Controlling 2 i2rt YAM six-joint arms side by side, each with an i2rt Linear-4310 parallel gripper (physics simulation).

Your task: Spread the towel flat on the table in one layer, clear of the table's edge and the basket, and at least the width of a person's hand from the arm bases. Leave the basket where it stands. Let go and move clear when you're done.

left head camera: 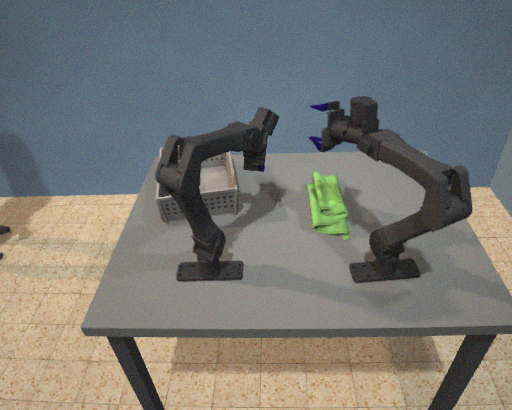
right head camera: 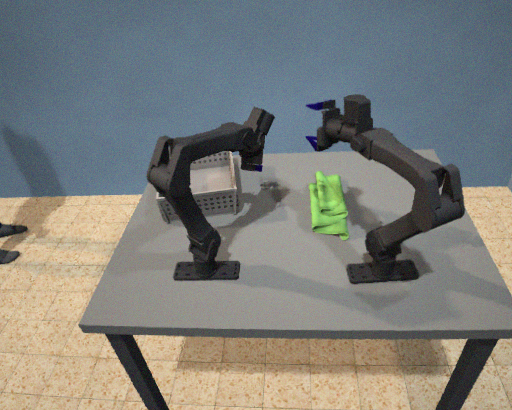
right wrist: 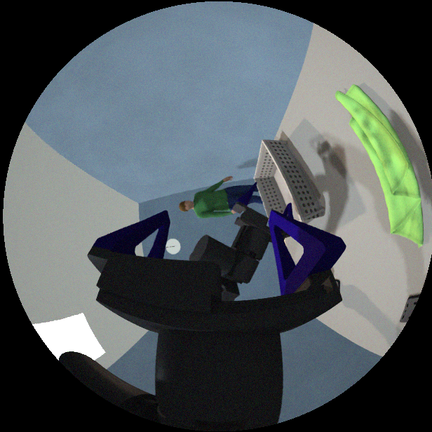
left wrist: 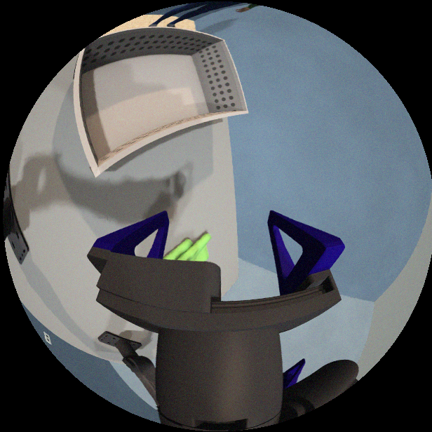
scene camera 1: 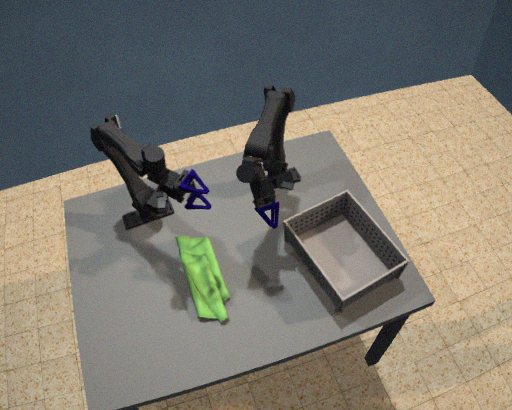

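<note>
The green towel (left head camera: 328, 207) (right head camera: 329, 207) (scene camera 1: 202, 277) (right wrist: 392, 162) lies bunched in a long narrow strip with folds and ridges on the table (left head camera: 280, 300) (right head camera: 280, 300) (scene camera 1: 135, 350). Part of it shows in the left wrist view (left wrist: 192, 250). My left gripper (left wrist: 218, 216) is open and empty, raised above the table between basket and towel. My right gripper (left head camera: 316, 124) (right head camera: 312, 123) (right wrist: 218, 215) is open and empty, raised well above the table, apart from the towel. The grey basket (left head camera: 222, 200) (right head camera: 220, 201) (scene camera 1: 316, 267) stands at the left in the head views, apart from the towel.
The left arm's base plate (left head camera: 232, 270) (right head camera: 229, 270) and the right arm's base plate (left head camera: 410, 268) (right head camera: 407, 270) stand toward the near side of the table in the head views. A person in a green top (right wrist: 212, 200) shows beyond the basket in the right wrist view.
</note>
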